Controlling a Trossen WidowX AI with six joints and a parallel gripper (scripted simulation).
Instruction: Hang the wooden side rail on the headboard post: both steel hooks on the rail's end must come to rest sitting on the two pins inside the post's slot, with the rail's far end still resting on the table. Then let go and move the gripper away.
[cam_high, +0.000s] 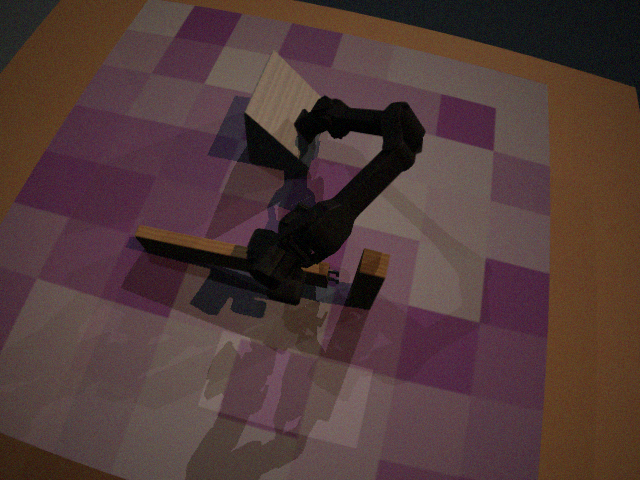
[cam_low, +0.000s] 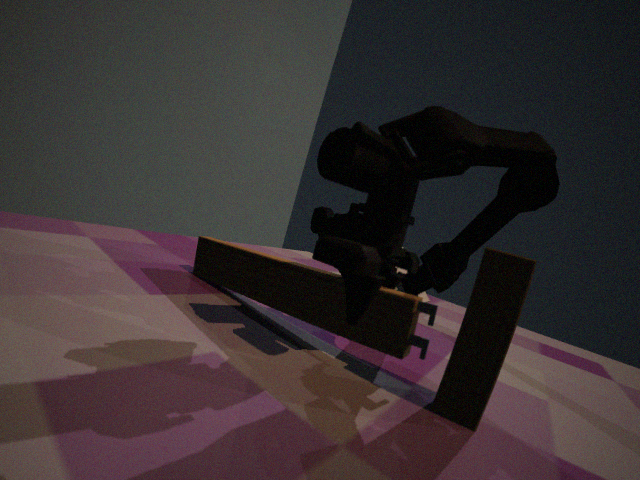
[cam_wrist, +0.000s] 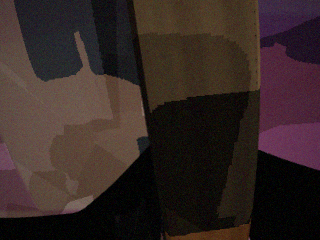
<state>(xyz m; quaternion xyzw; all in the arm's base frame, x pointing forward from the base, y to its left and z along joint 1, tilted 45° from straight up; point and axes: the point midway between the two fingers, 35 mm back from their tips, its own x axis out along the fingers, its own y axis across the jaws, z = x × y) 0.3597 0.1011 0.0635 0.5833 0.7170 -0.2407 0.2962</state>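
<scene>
My gripper tip is now 20 mm past the headboard post, 150 mm to the right of it and 40 mm below it.
</scene>
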